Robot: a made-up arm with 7 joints.
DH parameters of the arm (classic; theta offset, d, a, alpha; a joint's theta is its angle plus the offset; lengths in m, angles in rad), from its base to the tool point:
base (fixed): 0 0 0 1.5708
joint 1: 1.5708 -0.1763 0 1.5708
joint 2: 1.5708 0 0 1.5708
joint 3: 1.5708 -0.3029 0 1.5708
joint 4: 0 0 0 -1.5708
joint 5: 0 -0.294 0 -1.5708
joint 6: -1.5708 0 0 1.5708
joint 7: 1.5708 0 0 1.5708
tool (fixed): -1.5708 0 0 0
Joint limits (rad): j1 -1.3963..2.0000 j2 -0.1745..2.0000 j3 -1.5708..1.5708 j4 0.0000..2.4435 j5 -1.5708..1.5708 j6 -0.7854..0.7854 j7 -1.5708..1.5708
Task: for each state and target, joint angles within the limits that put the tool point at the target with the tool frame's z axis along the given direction. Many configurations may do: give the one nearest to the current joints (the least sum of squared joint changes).
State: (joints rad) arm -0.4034 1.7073 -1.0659 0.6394 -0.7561 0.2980 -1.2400
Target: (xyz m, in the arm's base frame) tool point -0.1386 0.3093 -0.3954 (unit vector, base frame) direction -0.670 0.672 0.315
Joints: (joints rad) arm -0.5129 1.0252 -1.3180 1.4862 -0.8909 0.2185 -1.1207
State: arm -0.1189 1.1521 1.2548 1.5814 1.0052 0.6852 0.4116
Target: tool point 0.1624 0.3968 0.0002 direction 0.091 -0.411 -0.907
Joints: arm 0.5122 0.2554 0.9383 2.1888 1.1420 -0.1290 0.1227
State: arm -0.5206 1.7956 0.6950 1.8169 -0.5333 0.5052 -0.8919
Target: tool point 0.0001 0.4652 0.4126 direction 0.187 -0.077 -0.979
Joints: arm 0.2830 2.0000 1.1229 1.1329 -0.4566 0.2146 -0.2257
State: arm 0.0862 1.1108 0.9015 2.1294 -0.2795 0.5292 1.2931
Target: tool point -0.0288 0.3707 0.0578 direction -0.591 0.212 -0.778
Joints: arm 0.6414 0.7074 1.5100 2.4416 0.2833 0.3197 1.2402
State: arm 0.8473 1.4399 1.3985 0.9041 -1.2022 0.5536 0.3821
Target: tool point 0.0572 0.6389 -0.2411 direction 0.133 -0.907 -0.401
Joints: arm 0.0422 0.6056 1.3789 0.9934 -1.5277 0.3111 -0.3801
